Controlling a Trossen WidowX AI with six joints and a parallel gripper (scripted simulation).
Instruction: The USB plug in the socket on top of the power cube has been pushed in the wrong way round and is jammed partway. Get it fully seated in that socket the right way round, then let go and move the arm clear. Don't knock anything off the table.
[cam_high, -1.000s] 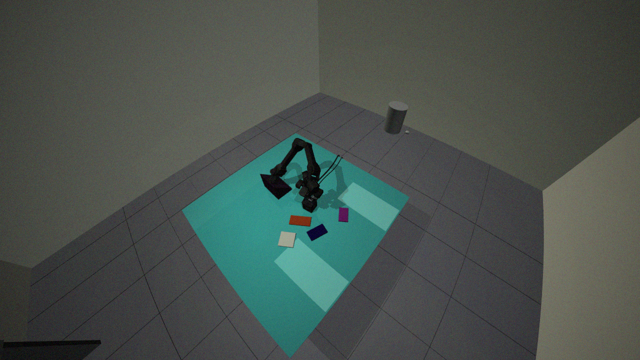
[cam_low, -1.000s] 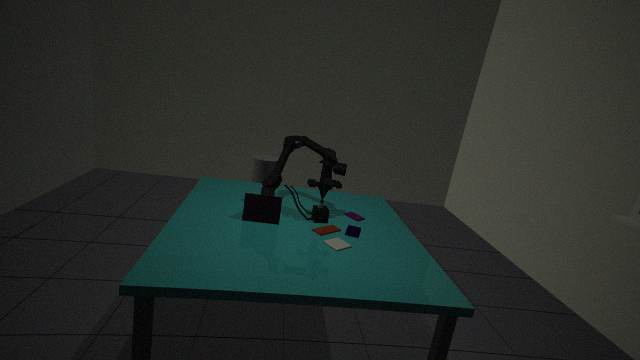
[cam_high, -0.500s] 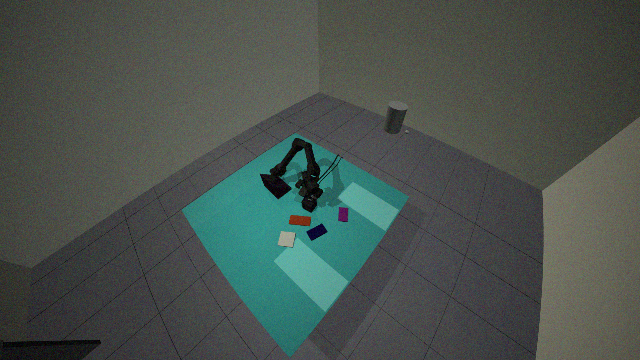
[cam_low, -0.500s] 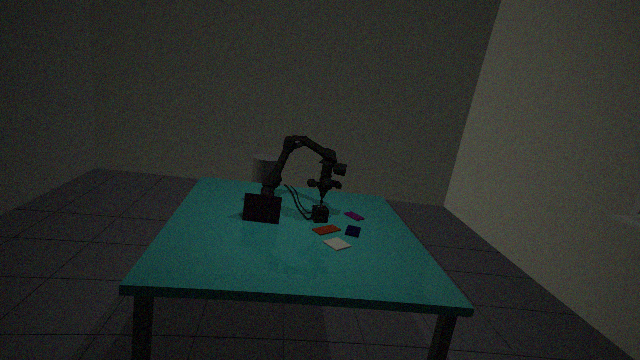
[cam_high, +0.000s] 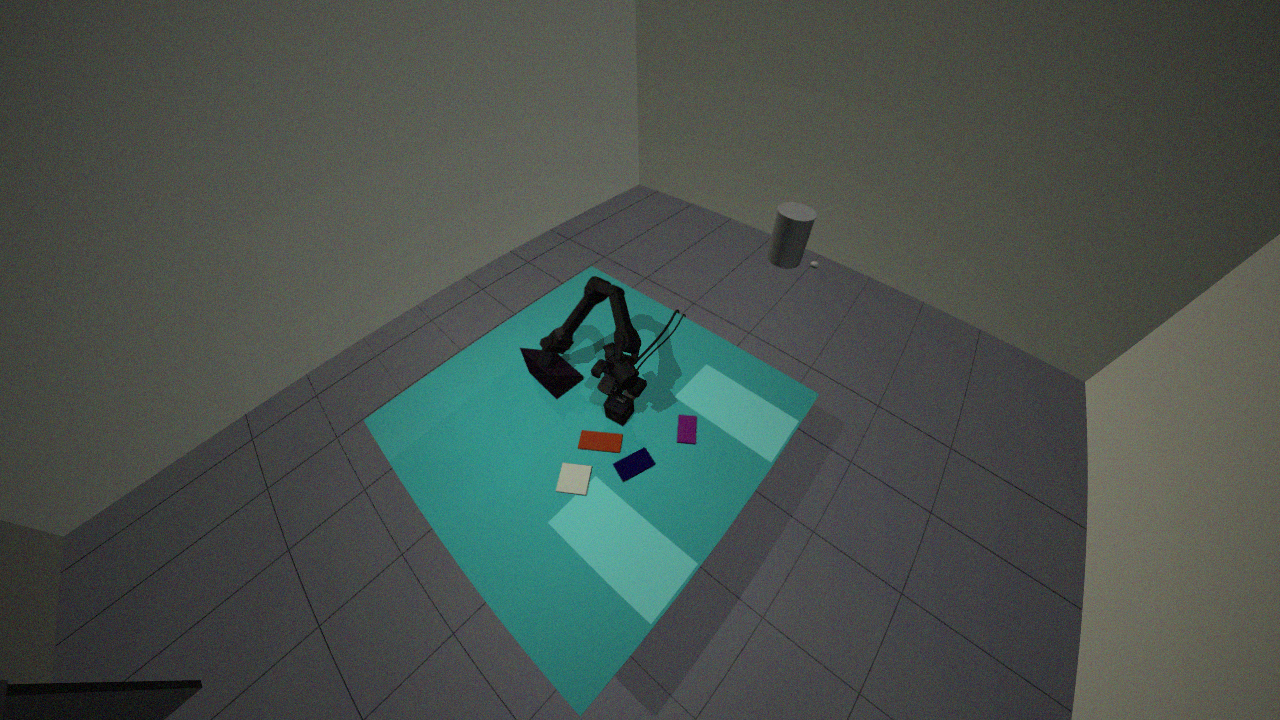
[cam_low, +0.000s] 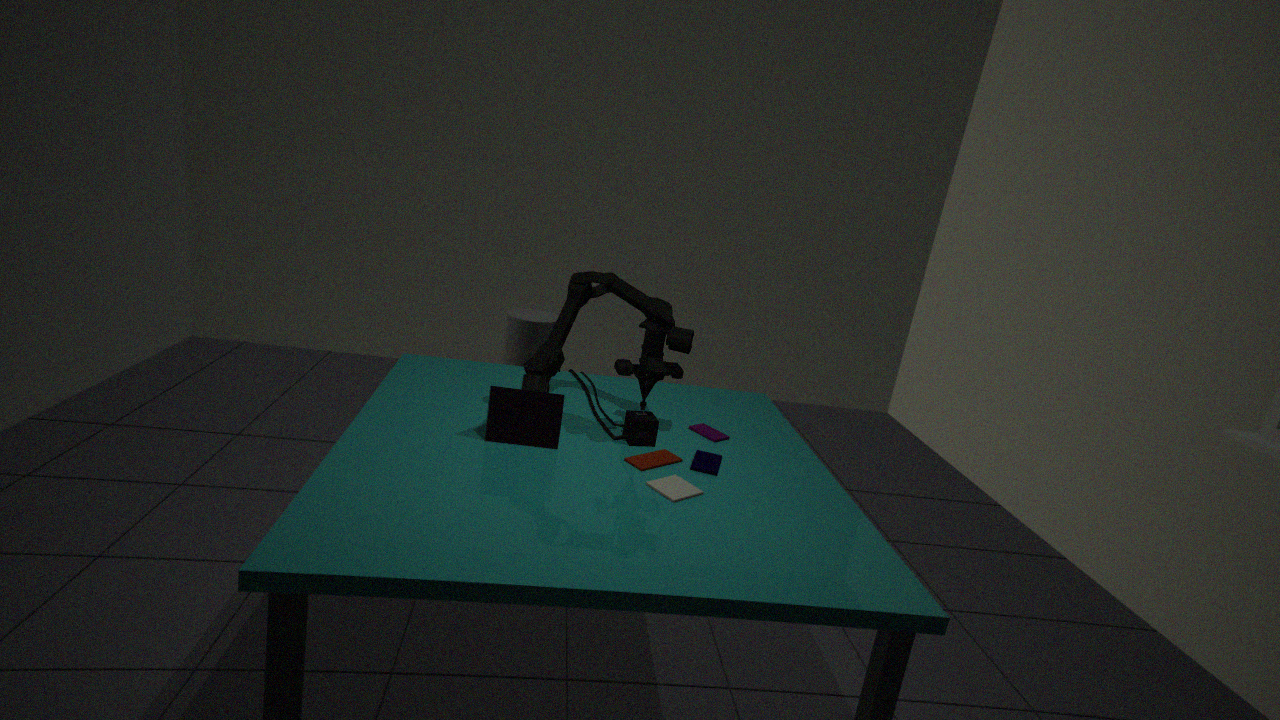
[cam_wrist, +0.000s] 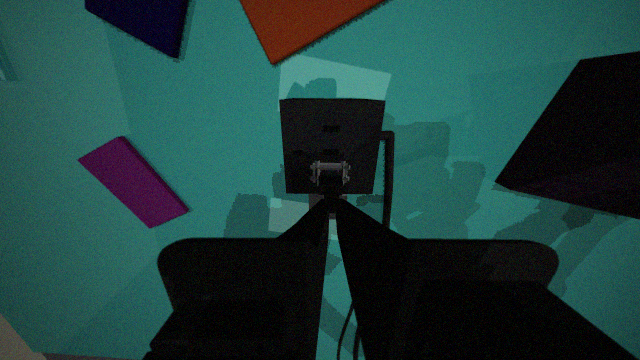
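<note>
Right now the pale socket is 6 cm below my gripper tip. Also, from my gripper tip: dark blue card 20 cm ahead, 12 cm below, 11 cm to the right; USB plug 2 cm below; orange card 14 cm to the right, 12 cm below, 5 cm ahead.
</note>
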